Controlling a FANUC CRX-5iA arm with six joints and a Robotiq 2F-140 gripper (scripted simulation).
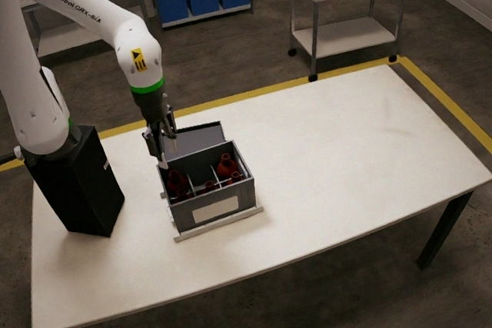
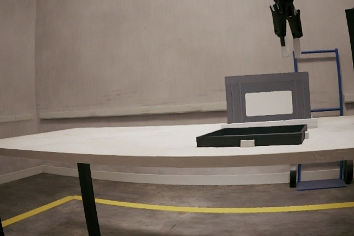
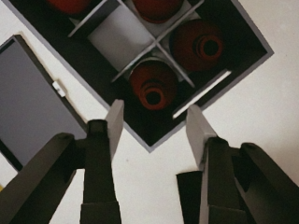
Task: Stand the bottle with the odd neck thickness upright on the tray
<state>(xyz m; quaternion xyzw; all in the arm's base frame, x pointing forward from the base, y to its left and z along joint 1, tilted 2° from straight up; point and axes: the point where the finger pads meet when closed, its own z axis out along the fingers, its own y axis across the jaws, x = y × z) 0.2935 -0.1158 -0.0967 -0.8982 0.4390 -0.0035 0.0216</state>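
Right now my hand is 17 cm above the bottle. The rest, counted from my hand: crate: 17 cm below, 8 cm ahead, 5 cm to the right; dark tray: 24 cm below, 23 cm to the left, 15 cm ahead.
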